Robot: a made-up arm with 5 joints.
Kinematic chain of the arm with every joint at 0, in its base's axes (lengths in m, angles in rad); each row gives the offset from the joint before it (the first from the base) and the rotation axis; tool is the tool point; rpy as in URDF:
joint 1: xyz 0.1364 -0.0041 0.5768 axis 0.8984 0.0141 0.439
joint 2: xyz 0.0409 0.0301 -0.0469 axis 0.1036 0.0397 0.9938
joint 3: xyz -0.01 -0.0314 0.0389 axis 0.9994 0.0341 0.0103
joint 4: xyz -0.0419 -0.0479 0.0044 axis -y
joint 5: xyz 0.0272 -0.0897 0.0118 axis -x
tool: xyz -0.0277 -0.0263 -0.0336 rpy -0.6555 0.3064 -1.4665
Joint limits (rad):
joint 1: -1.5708..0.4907
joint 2: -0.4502..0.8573
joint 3: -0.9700..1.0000
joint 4: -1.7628..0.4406
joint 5: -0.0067..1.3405
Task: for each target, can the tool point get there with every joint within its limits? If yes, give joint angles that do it. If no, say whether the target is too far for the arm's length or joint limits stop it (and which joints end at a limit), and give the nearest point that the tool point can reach.
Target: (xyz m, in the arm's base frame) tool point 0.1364 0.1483 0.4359
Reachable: no: joint limits stop it (at a limit: joint 1, joint 2, joint 3, joint 5) | nearest point 0.0895 0.0062 0.4174 | short by 0.151 m
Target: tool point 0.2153 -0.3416 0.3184
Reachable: no: too far | nearest point 0.2081 -0.1724 0.4633 | short by 0.223 m
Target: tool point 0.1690 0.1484 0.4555
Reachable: no: joint limits stop it (at a limit: joint 1, joint 2, joint 3, joint 4, joint 5) | nearest point 0.2248 0.0234 0.4043 | short by 0.146 m
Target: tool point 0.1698 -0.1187 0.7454
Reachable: yes | joints -1.1053 0.5892 -0.1810 0.0257 0.4587
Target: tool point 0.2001 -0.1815 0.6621
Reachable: yes | joints -0.5039 0.4945 -0.0105 -0.5570 1.0441
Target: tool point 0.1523 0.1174 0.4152
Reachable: no: joint limits stop it (at a limit: joint 1, joint 2, joint 3, joint 5) | nearest point 0.2247 0.0233 0.4042 | short by 0.119 m
